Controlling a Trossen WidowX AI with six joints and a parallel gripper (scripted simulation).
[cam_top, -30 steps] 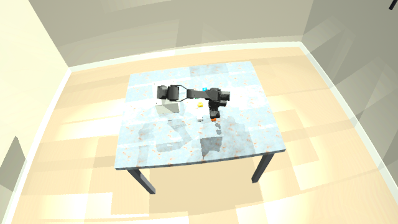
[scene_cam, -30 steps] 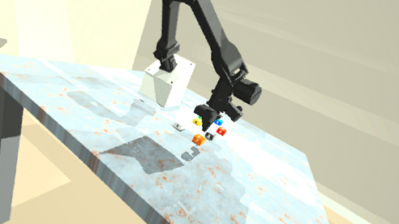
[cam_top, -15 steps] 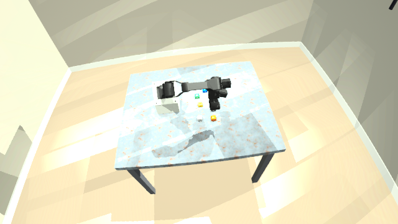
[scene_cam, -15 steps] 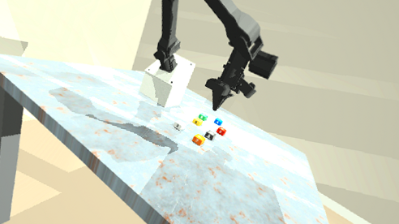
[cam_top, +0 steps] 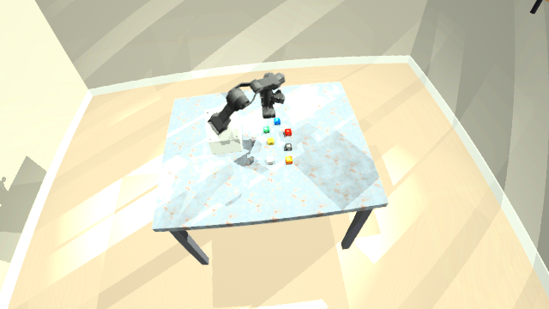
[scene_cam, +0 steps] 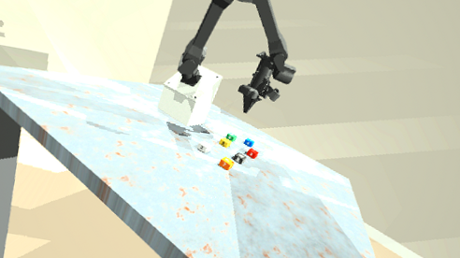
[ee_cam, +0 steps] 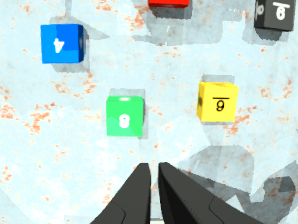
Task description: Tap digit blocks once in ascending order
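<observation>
My gripper tip is 1 cm past the green block, 2 cm to the right of it and 12 cm above it. Also, from my gripper tip: yellow block (1 cm behind, 7 cm to the right, 12 cm below); blue block (6 cm ahead, 6 cm to the left, 12 cm below); red block (10 cm ahead, 3 cm to the right, 12 cm below).
</observation>
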